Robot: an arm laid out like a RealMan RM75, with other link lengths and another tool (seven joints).
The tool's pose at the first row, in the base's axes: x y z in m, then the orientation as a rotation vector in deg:
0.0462 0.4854 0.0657 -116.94 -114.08 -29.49
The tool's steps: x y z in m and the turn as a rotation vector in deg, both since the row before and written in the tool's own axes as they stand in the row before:
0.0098 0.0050 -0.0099 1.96 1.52 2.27
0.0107 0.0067 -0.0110 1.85 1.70 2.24
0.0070 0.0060 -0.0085 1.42 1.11 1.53
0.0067 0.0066 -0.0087 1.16 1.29 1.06
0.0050 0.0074 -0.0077 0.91 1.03 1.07
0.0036 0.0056 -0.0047 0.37 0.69 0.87
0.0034 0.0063 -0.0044 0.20 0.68 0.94
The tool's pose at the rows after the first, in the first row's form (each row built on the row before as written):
0.0505 0.4901 0.0791 -116.78 -110.41 -28.28
0.0572 0.4945 0.0938 -116.48 -106.71 -27.37
0.0636 0.4962 0.1044 -116.16 -104.21 -26.55
0.0709 0.4972 0.1148 -115.50 -102.16 -26.29
0.0791 0.4969 0.1233 -115.15 -100.29 -26.03
0.0853 0.4969 0.1285 -115.19 -98.90 -26.03
0.0922 0.4967 0.1332 -115.39 -97.46 -26.16

